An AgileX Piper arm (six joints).
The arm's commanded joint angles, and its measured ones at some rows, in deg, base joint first. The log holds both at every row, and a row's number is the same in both.
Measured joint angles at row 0:
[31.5, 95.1, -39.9, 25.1, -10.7, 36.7]
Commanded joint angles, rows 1 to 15:
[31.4, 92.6, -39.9, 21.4, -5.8, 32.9]
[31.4, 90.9, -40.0, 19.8, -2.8, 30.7]
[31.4, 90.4, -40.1, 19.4, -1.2, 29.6]
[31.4, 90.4, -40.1, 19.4, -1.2, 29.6]
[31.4, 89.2, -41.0, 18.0, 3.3, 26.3]
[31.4, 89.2, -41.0, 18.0, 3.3, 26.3]
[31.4, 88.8, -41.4, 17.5, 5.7, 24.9]
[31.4, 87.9, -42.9, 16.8, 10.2, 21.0]
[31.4, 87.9, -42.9, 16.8, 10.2, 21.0]
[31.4, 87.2, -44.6, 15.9, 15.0, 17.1]
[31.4, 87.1, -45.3, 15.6, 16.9, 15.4]
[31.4, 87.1, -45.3, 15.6, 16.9, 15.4]
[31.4, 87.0, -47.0, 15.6, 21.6, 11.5]
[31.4, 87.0, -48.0, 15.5, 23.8, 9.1]
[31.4, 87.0, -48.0, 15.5, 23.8, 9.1]
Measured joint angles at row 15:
[31.5, 87.6, -45.7, 16.3, 17.4, 15.5]
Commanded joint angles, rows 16 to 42:
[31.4, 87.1, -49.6, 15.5, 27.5, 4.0]
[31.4, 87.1, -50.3, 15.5, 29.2, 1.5]
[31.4, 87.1, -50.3, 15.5, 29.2, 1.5]
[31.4, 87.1, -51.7, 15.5, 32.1, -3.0]
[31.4, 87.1, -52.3, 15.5, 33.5, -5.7]
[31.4, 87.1, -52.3, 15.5, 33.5, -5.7]
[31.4, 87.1, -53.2, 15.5, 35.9, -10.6]
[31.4, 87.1, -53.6, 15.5, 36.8, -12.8]
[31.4, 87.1, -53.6, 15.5, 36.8, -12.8]
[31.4, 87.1, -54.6, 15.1, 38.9, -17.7]
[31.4, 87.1, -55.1, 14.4, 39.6, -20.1]
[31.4, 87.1, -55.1, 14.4, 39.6, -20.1]
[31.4, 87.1, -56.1, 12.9, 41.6, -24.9]
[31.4, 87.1, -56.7, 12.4, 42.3, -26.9]
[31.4, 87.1, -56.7, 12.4, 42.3, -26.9]
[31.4, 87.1, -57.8, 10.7, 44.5, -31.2]
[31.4, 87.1, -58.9, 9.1, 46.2, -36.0]
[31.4, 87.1, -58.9, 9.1, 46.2, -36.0]
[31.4, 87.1, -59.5, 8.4, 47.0, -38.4]
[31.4, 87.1, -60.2, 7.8, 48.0, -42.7]
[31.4, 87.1, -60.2, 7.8, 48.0, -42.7]
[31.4, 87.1, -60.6, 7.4, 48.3, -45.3]
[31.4, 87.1, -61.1, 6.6, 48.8, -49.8]
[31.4, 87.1, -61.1, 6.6, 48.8, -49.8]
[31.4, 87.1, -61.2, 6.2, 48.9, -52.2]
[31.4, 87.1, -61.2, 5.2, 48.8, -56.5]
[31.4, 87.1, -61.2, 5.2, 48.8, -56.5]
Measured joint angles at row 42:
[31.5, 87.6, -60.7, 6.8, 47.9, -49.6]
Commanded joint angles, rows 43 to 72:
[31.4, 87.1, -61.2, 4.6, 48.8, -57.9]
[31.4, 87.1, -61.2, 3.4, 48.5, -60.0]
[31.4, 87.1, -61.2, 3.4, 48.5, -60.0]
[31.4, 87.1, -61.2, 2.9, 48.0, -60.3]
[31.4, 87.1, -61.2, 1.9, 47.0, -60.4]
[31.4, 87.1, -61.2, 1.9, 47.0, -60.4]
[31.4, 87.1, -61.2, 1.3, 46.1, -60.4]
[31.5, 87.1, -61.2, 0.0, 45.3, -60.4]
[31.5, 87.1, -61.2, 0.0, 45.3, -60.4]
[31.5, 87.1, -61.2, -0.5, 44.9, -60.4]
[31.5, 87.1, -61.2, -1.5, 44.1, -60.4]
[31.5, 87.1, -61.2, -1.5, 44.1, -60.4]
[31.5, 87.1, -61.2, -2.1, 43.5, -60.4]
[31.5, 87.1, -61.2, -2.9, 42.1, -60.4]
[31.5, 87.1, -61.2, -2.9, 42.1, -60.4]
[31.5, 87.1, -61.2, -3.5, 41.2, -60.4]
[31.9, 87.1, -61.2, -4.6, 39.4, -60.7]
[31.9, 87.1, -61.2, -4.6, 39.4, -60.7]
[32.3, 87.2, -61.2, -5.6, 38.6, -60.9]
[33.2, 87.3, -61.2, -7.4, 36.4, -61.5]
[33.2, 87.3, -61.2, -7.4, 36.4, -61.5]
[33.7, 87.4, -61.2, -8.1, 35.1, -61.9]
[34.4, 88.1, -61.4, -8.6, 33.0, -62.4]
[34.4, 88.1, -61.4, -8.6, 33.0, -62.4]
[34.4, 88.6, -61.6, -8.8, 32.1, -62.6]
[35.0, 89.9, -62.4, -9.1, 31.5, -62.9]
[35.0, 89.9, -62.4, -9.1, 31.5, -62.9]
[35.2, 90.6, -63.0, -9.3, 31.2, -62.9]
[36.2, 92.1, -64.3, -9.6, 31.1, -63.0]
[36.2, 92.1, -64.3, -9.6, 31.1, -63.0]
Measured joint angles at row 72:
[35.1, 90.2, -62.6, -8.7, 32.0, -61.9]
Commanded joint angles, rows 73 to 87:
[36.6, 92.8, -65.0, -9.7, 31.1, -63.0]
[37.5, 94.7, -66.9, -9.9, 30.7, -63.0]
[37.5, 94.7, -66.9, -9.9, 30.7, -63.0]
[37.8, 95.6, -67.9, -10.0, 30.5, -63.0]
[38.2, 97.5, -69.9, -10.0, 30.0, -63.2]
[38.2, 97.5, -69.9, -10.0, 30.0, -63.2]
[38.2, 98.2, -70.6, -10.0, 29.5, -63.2]
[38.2, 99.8, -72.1, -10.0, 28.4, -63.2]
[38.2, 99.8, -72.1, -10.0, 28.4, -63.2]
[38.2, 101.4, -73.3, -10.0, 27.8, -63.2]
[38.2, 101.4, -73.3, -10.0, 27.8, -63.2]
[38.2, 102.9, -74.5, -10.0, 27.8, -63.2]
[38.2, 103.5, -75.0, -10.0, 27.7, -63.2]
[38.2, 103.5, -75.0, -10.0, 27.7, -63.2]
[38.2, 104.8, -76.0, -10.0, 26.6, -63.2]
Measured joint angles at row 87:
[38.1, 103.2, -74.4, -9.6, 27.8, -62.9]
